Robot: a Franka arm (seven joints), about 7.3 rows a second.
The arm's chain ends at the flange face. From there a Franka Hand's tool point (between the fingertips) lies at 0.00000 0.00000 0.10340 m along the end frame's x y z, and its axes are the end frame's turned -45 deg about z.
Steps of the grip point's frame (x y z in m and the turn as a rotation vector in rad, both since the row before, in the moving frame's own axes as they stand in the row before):
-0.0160 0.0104 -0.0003 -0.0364 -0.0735 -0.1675
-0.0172 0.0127 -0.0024 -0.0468 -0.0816 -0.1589
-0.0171 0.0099 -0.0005 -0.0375 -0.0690 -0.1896
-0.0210 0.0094 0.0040 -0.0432 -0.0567 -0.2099
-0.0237 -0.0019 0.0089 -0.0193 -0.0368 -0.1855
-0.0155 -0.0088 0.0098 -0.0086 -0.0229 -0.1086
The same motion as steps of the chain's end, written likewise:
-0.0019 0.0105 0.0000 -0.0777 -0.0262 -0.1675
-0.0014 0.0116 -0.0019 -0.0908 -0.0246 -0.1589
-0.0035 0.0111 -0.0002 -0.0753 -0.0223 -0.1896
-0.0080 0.0141 0.0043 -0.0706 -0.0095 -0.2099
-0.0172 0.0112 0.0090 -0.0397 -0.0124 -0.1855
-0.0163 0.0024 0.0098 -0.0223 -0.0101 -0.1086

